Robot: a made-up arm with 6 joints.
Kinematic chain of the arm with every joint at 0, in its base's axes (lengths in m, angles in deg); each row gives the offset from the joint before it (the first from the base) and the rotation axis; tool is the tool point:
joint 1: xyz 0 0 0.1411 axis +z
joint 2: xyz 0 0 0 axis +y
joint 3: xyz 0 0 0.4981 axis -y
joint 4: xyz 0 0 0 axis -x
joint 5: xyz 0.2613 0 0 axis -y
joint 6: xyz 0 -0.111 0 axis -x
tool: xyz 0 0 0
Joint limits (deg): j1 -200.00..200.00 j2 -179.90..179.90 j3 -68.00..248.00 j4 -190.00..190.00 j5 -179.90..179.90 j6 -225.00..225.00
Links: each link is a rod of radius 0.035 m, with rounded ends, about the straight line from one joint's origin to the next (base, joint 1, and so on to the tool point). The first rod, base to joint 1, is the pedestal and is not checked.
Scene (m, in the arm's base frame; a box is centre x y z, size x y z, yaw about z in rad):
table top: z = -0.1
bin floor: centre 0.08 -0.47 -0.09 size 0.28 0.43 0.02 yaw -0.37
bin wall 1: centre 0.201 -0.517 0 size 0.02 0.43 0.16 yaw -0.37
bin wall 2: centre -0.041 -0.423 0 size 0.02 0.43 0.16 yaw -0.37
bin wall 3: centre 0.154 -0.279 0 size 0.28 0.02 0.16 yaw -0.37
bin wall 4: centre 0.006 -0.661 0 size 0.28 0.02 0.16 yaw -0.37
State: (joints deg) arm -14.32 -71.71 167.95 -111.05 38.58 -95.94
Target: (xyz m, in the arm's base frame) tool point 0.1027 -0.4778 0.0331
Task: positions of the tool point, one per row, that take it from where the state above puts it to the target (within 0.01 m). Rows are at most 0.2 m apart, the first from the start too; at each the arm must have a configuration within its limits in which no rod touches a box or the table.
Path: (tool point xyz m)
1: -0.6763 0.0330 0.1342
2: -0.6421 -0.1370 0.1441
3: -0.5651 -0.2869 0.1542
4: -0.4536 -0.4060 0.1642
5: -0.3185 -0.4868 0.1743
6: -0.1724 -0.5250 0.1847
7: -0.0279 -0.5208 0.1954
8: 0.1027 -0.4778 0.2064
9: 0.1041 -0.4853 0.1201
10: 0.1027 -0.4778 0.0331

